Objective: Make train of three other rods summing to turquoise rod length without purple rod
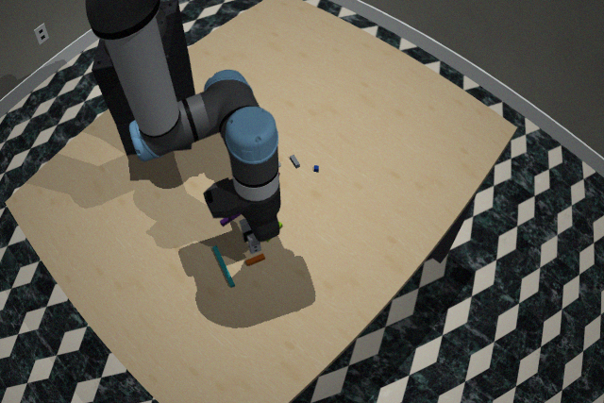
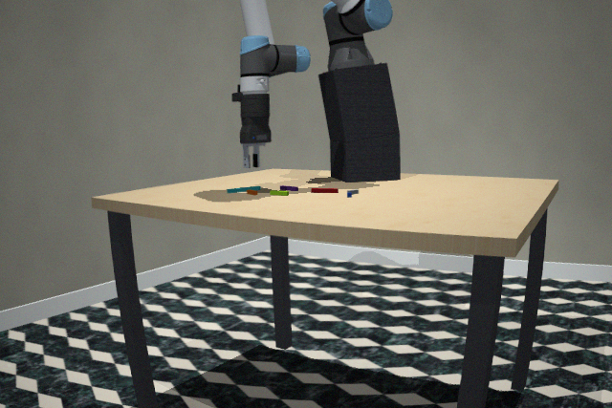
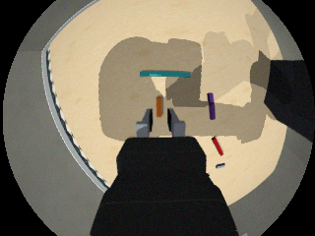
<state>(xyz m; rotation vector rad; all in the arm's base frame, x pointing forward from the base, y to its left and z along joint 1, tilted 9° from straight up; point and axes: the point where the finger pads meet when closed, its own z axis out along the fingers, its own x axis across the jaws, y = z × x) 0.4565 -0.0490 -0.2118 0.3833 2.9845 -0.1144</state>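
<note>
Now: hand 80 mm above the orange rod. From my hand the other things lie so: lime rod (30 mm behind, 70 mm to the left, 80 mm below); purple rod (110 mm behind, 30 mm to the left, 80 mm below); turquoise rod (30 mm behind, 60 mm to the right, 80 mm below).
</note>
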